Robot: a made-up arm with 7 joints. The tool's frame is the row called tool. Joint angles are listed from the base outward.
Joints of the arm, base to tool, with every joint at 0 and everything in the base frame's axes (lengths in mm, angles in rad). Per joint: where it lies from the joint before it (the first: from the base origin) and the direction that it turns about. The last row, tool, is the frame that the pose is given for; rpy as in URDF.
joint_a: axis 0 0.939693 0.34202 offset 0 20 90
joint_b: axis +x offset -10 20 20
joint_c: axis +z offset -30 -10 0
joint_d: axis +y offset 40 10 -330
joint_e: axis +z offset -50 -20 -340
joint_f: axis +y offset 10 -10 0
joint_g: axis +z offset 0 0 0
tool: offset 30 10 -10 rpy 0 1.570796 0
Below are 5 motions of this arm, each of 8 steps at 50 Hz.
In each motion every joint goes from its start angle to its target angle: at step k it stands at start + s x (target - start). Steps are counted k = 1, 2, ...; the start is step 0. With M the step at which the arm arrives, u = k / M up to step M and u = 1 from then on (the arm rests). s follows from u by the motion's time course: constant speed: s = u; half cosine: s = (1 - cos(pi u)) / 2; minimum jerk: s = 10 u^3 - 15 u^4 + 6 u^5.
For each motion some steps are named. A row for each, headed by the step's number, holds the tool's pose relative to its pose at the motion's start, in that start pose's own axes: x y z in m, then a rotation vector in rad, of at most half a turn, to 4 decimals.
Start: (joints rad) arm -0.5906 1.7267 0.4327 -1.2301 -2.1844 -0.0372 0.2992
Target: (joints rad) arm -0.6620 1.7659 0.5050 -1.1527 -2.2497 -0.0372 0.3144
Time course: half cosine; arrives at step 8
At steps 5, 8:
5: 0.0040 -0.0233 -0.0382 0.0150 0.0833 -0.0651
8: 0.0041 -0.0339 -0.0550 0.0198 0.1195 -0.0948

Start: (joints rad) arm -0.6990 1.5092 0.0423 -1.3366 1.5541 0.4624 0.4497
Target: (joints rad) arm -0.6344 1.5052 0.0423 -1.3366 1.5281 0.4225 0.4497
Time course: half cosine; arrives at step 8
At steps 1, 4, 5, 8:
1: 0.0000 0.0007 -0.0006 0.0008 0.0000 0.0016
4: 0.0001 0.0094 -0.0079 0.0112 0.0002 0.0214
5: 0.0001 0.0130 -0.0109 0.0156 0.0004 0.0294
8: -0.0001 0.0187 -0.0158 0.0229 0.0008 0.0423

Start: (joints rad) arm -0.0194 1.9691 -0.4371 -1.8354 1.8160 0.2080 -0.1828
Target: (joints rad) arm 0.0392 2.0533 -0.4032 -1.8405 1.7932 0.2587 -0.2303
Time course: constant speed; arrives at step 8
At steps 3, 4, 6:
3: -0.0049 0.0010 0.0048 0.0484 0.0361 0.0141
4: -0.0064 0.0012 0.0064 0.0646 0.0483 0.0186
6: -0.0093 0.0015 0.0097 0.0971 0.0728 0.0272

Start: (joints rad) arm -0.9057 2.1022 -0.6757 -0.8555 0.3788 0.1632 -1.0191
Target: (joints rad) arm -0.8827 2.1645 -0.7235 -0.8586 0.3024 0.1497 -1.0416
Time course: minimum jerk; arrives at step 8
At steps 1, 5, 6, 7, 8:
1: -0.0001 -0.0002 -0.0004 0.0029 0.0005 -0.0002
5: -0.0043 -0.0083 -0.0175 0.1323 0.0205 -0.0083
6: -0.0054 -0.0102 -0.0218 0.1636 0.0250 -0.0106
7: -0.0059 -0.0112 -0.0240 0.1796 0.0273 -0.0118
8: -0.0060 -0.0114 -0.0244 0.1825 0.0277 -0.0120

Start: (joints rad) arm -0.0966 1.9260 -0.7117 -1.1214 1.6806 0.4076 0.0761
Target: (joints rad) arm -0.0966 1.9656 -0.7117 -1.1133 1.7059 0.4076 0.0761
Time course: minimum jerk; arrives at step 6
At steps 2, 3, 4, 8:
2: -0.0033 0.0030 0.0029 -0.0024 -0.0040 0.0061
3: -0.0079 0.0072 0.0069 -0.0056 -0.0096 0.0144
4: -0.0125 0.0113 0.0109 -0.0089 -0.0153 0.0228
8: -0.0160 0.0142 0.0138 -0.0112 -0.0194 0.0287

